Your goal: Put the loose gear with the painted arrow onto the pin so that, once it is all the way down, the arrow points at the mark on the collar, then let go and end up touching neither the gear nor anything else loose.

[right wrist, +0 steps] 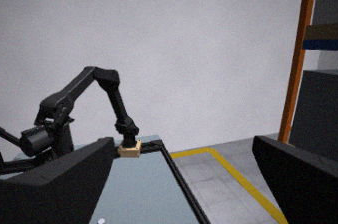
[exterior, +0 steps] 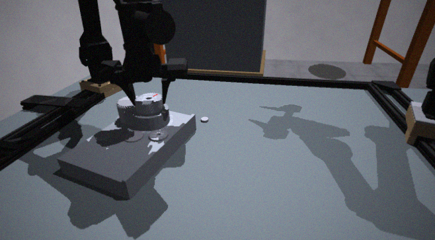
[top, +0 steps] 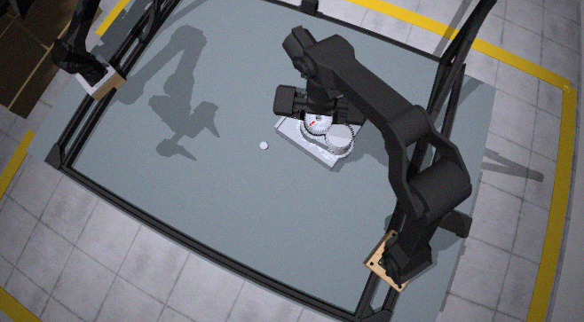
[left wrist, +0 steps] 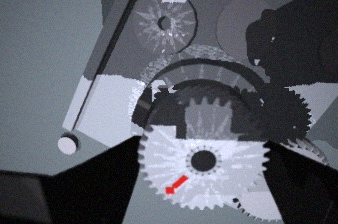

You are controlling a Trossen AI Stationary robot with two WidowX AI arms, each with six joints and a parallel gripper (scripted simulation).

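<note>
Right now the gear is 30 mm below my left hand. From my left hand the other things lie so: pin: 80 mm below; round collar: 70 mm below.
</note>
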